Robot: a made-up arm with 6 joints.
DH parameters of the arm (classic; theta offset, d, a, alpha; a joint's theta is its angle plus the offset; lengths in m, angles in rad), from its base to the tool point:
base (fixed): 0.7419 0 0.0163 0
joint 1: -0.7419 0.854 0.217 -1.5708
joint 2: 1.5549 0 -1.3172 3.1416
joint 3: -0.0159 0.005 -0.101 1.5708
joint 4: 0 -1.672 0.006 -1.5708
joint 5: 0 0.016 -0.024 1.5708
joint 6: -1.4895 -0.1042 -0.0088 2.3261
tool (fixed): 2.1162 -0.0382 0 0
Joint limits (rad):
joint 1: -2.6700..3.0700
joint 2: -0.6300..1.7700
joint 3: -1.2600..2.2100
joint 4: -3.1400..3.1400
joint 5: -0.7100..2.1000
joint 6: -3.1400..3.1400
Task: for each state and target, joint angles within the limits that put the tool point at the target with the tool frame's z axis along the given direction. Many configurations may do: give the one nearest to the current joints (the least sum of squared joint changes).
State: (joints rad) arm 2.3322 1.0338 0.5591 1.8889 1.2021 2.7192
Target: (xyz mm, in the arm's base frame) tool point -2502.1 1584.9 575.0 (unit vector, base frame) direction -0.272 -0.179 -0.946
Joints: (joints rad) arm 2.5563 1.2858 0.8073 2.0655 1.4711 2.2148
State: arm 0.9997 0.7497 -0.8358 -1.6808 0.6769 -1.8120
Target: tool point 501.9 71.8 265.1 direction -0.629 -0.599 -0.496
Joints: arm 0.2967 0.7585 -1.2600 -1.5189 1.0874 -2.4567
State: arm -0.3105 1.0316 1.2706 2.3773 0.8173 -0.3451
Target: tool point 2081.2 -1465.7 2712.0 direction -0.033 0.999 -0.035
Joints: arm -0.6462 0.7576 1.2509 1.6964 1.4833 -0.6013
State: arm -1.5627 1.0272 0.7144 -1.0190 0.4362 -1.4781
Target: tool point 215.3 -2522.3 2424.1 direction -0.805 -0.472 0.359
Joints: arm -1.4849 0.5132 0.6766 -0.4446 0.4648 -1.1450
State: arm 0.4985 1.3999 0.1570 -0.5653 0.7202 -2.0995
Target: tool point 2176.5 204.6 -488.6 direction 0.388 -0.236 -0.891
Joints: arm 0.1041 1.4257 0.1462 -0.3394 0.9719 -2.9025
